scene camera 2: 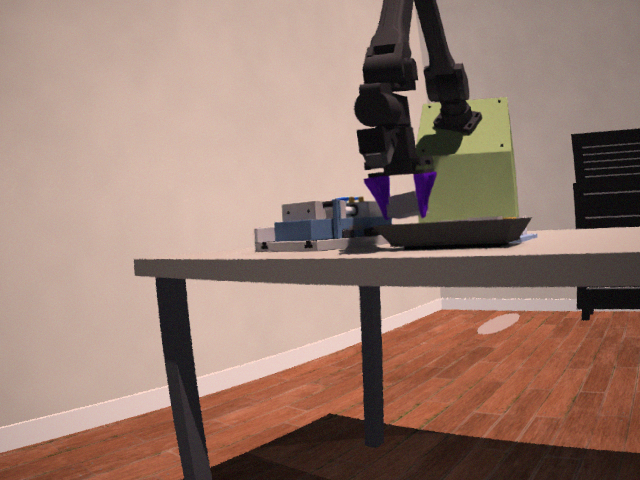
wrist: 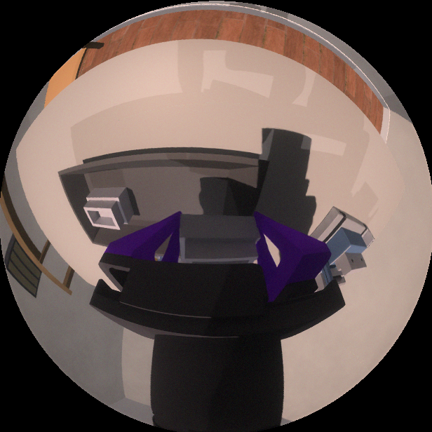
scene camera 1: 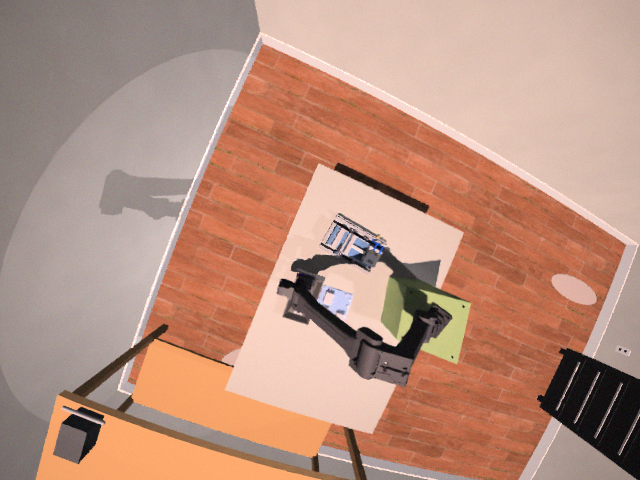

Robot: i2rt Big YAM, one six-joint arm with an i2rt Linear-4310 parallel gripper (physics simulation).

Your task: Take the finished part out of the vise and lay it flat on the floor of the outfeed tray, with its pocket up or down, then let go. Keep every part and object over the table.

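Where they show: gripper, fingertip midpoint: (scene camera 2: 405, 218); arm's base, link origin: (scene camera 2: 458, 122) (scene camera 1: 435, 320).
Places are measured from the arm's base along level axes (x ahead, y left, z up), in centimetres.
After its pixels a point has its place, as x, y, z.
My gripper (scene camera 2: 405, 217) @(48.5, 25.7, -26.0) (wrist: 217, 217) has purple fingers and is shut on the finished part (scene camera 2: 404, 204) @(49.1, 26.3, -23.7) (wrist: 218, 227), a grey block. It holds the block a little above rim height at the vise-side end of the dark outfeed tray (scene camera 2: 454, 232) @(48.9, 36.9, -28.6) (wrist: 150, 167). The block's lower side and the direction of its pocket are hard to tell. In scene camera 1 the arm hides the gripper and the block. The vise (scene camera 1: 338, 237) @(51.1, -1.8, -21.5) (scene camera 2: 305, 230) @(53.3, 2.7, -27.2) (wrist: 345, 242), blue and grey, stands apart from the tray, to the right in the wrist view.
A pale block with a rectangular pocket (wrist: 125, 205) lies at the tray's left end in the wrist view. A light blue plate (scene camera 1: 338, 299) @(28.4, 22.4, -30.3) (scene camera 2: 528, 237) @(26.6, 36.9, -30.6) lies beside the tray. A green box (scene camera 1: 447, 330) @(-4.3, 0.1, 3.7) (scene camera 2: 465, 186) @(7.9, 6.7, -18.6) stands behind. The table edge (scene camera 2: 258, 271) @(70.0, 13.9, -33.1) is near the tray.
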